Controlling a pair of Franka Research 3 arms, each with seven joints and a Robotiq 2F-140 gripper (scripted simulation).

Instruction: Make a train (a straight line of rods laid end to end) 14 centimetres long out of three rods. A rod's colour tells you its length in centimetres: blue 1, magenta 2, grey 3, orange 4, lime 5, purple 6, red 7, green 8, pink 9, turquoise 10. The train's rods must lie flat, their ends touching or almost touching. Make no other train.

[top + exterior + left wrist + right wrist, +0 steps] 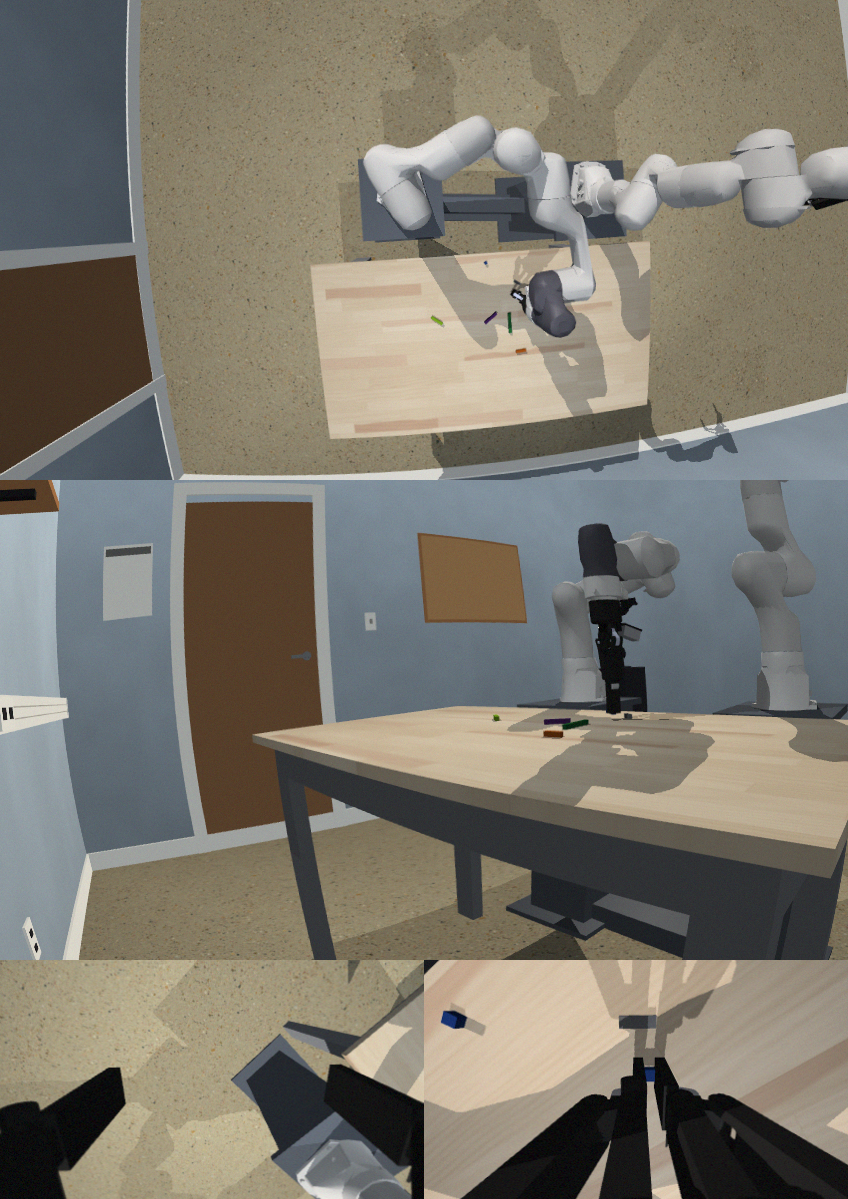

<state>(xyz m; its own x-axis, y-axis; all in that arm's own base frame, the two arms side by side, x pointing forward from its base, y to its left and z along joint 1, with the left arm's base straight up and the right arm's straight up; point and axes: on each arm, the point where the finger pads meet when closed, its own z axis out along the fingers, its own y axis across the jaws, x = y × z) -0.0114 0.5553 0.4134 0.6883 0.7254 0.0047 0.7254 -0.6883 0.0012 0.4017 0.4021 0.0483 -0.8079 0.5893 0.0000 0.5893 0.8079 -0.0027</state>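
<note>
Right now the grey rod is 4 cm below my right hand, 4 cm behind it and 1 cm to the left of it. Round my right hand: orange rod 24 cm ahead, 4 cm to the left, 4 cm below; purple rod 10 cm ahead, 9 cm to the right, 4 cm below; green rod 12 cm ahead, 4 cm below, 1 cm to the right.
</note>
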